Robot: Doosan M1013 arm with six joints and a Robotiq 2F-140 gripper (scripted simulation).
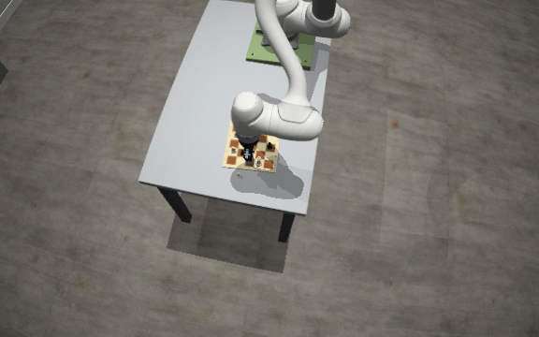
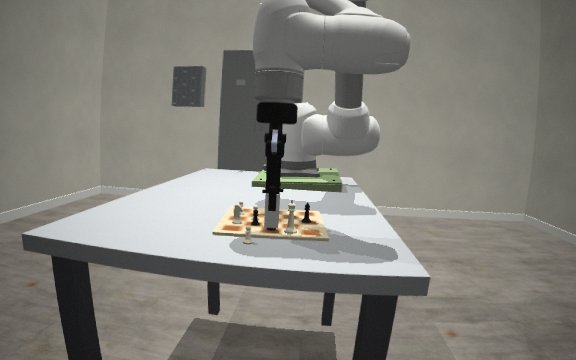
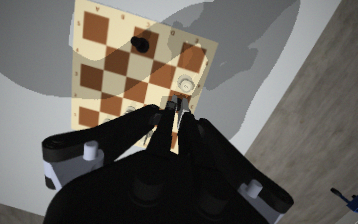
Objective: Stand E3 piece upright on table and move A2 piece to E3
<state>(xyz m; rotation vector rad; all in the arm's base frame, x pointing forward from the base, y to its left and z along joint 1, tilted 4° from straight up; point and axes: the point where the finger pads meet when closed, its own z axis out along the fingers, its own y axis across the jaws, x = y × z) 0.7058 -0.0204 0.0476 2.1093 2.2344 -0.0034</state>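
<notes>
Right now the chessboard is 80 mm behind my hand and 40 mm below it.
</notes>
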